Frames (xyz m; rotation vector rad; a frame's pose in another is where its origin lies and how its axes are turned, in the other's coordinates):
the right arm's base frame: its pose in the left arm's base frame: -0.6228 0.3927 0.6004 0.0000 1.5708 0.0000
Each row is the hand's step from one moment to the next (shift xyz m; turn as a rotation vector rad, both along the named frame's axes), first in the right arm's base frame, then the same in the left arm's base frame.
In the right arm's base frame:
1: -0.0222 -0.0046 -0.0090 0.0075 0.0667 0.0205
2: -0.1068 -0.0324 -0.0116 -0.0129 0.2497 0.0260
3: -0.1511 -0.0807 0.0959 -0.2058 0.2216 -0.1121
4: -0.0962 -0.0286 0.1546 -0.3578 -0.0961 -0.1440
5: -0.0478 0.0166 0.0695 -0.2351 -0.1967 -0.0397
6: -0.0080 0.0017 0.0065 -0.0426 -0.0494 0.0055
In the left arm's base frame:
1: -0.0090 -0.0046 0.0222 0.0205 0.0667 -0.0075
2: -0.0116 -0.0324 0.1068 0.0260 0.2497 0.0129
3: 0.0959 -0.0807 0.1511 -0.1121 0.2216 0.2058
4: 0.1546 -0.0286 0.0962 -0.1440 -0.0961 0.3578
5: 0.0695 0.0166 0.0478 -0.0397 -0.1967 0.2351
6: 0.0065 0.0017 0.0080 0.0055 -0.0494 0.0426

